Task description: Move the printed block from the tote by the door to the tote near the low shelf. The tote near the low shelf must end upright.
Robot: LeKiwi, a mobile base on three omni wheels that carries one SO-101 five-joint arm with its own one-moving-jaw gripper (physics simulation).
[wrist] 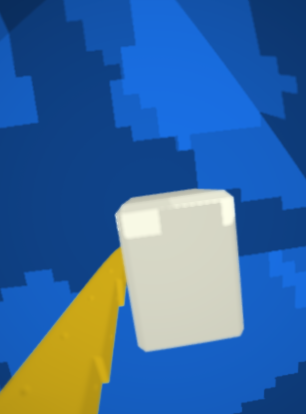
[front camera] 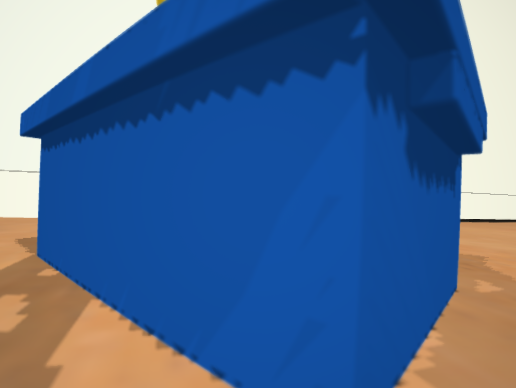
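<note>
A blue tote stands upright and close in the front camera view, one corner toward me. Its blue inside fills the background of the wrist view. The pale, off-white block is inside it, right of centre and low in the wrist view; no print can be made out on it. My gripper is open: one yellow notched jaw shows at the lower left, and the moving jaw is out of the picture. The block's left edge overlaps the jaw's tip and hides part of it. The jaws do not press on the block from two sides.
A bit of yellow shows above the tote's rim at the top of the front camera view. Brown floor with shadows lies around the tote, and a pale wall stands behind. The door and low shelf do not show.
</note>
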